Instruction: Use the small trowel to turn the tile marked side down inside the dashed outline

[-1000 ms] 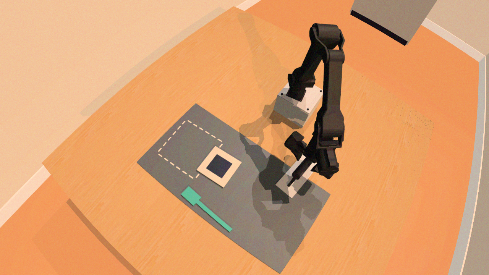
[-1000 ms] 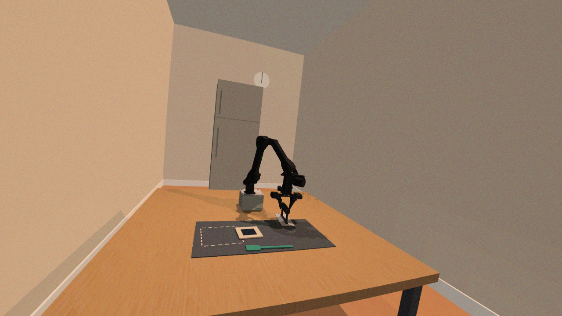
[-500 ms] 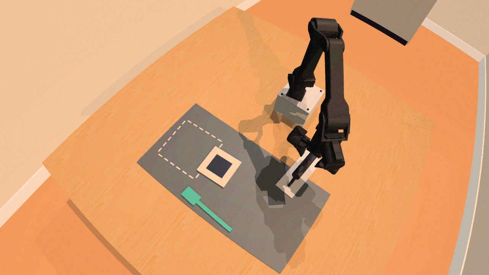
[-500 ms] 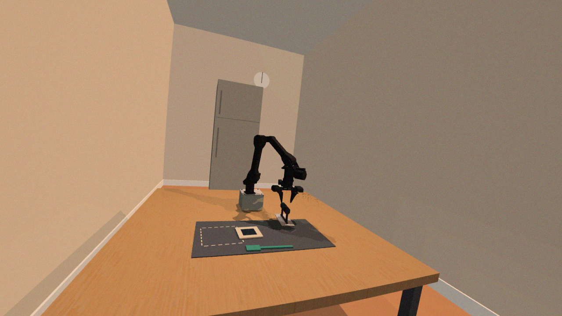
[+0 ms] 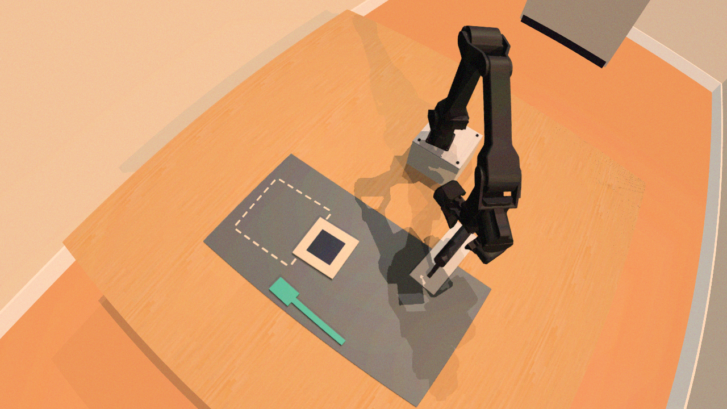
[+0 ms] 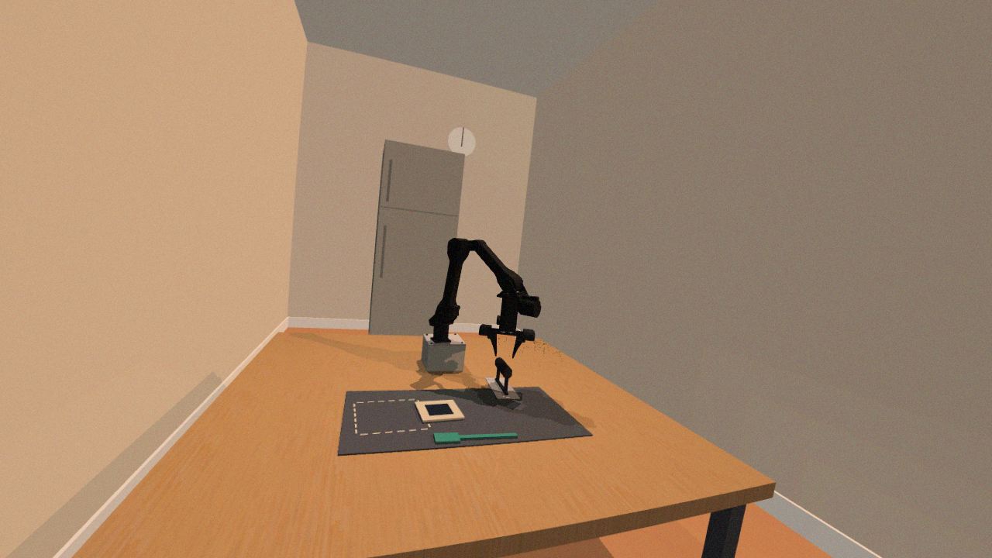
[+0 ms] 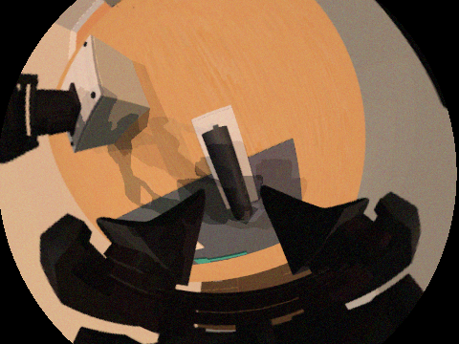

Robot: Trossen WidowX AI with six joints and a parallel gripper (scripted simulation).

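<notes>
Right now the trowel is 20 mm behind my gripper tip, 10 mm to the left of it and 70 mm below it. Round my gripper tip: green flat tool (280 mm ahead, 250 mm to the right, 100 mm below); then square tile (120 mm ahead, 270 mm to the right, 100 mm below); then grey mat (140 mm ahead, 210 mm to the right, 130 mm below).
</notes>
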